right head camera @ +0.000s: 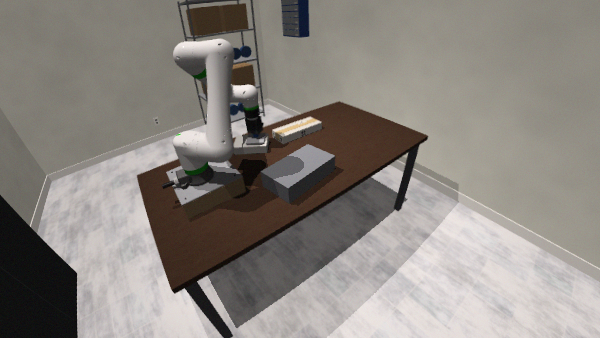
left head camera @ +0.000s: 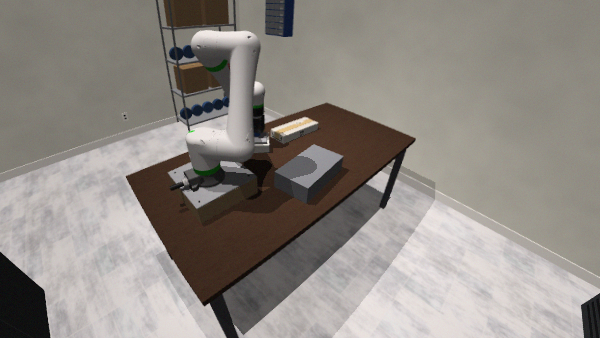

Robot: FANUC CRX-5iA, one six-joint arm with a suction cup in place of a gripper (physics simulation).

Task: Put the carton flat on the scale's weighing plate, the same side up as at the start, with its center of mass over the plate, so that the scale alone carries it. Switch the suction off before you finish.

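Places are measured from the arm's base along level axes (x ahead, y left, z up), in metres.
Pixels of known places: end effector, tool point: point(right head camera: 256, 137) point(left head camera: 257, 136); arm's base, origin of the base link: point(right head camera: 199, 176) point(left head camera: 209, 177).
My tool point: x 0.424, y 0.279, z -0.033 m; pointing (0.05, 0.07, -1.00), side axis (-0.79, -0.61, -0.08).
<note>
Ahead of a thing's pixels: the offset from my tool point to its top centre. Level surfaces: height alone.
A long white carton with a tan tape strip {dy +0.017, dx +0.321, dz -0.011 m} point(left head camera: 294, 130) point(right head camera: 297, 130) lies flat on the table, near its far edge. The low white scale with a grey weighing plate {dy -0.001, dx -0.041, dz +0.016 m} point(left head camera: 262, 146) point(right head camera: 250, 147) stands left of the carton and apart from it; the arm hides part of it in the left head view. My suction gripper point(left head camera: 258, 134) point(right head camera: 255, 135) points down just above or at the scale's plate. No carton hangs from it, and it is apart from the carton. Whether the cup touches the plate is too small to tell.
A large grey box {dy -0.452, dx +0.064, dz +0.029 m} point(left head camera: 309, 172) point(right head camera: 298, 172) lies on the brown table {dz -0.069 m} point(left head camera: 250, 250) point(right head camera: 220, 250), nearer than the scale and carton. The robot's base block point(left head camera: 225, 201) point(right head camera: 215, 199) stands left of it. A shelf rack stands behind the table.
</note>
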